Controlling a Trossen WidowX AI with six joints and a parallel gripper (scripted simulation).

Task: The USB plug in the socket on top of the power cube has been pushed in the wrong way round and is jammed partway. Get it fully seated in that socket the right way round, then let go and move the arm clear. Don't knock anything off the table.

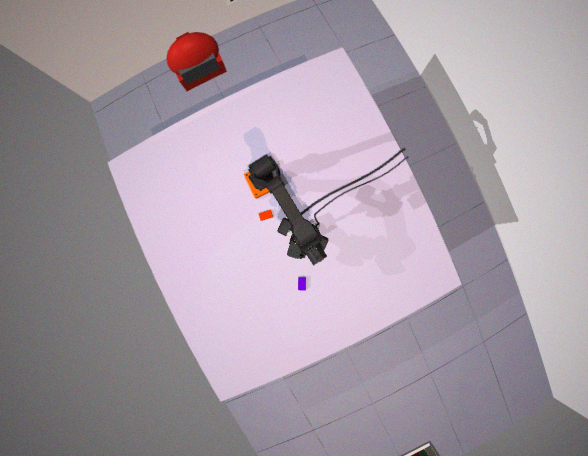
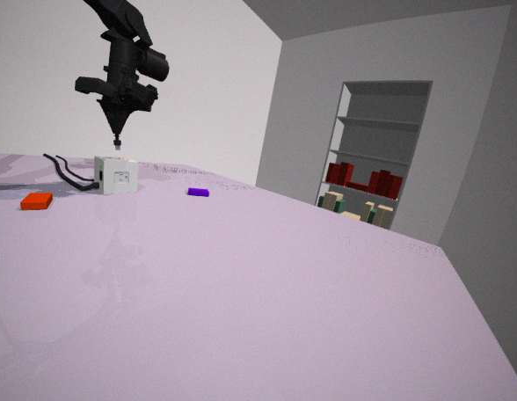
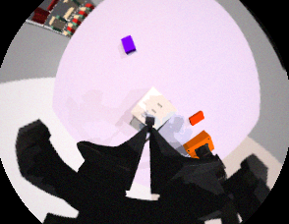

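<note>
Right now the USB plug is 2 cm below my gripper tip. From my gripper tip the other things lie so: purple block (20 cm ahead, 13 cm below, 7 cm to the right); orange block (14 cm behind, 13 cm below, 12 cm to the right).
</note>
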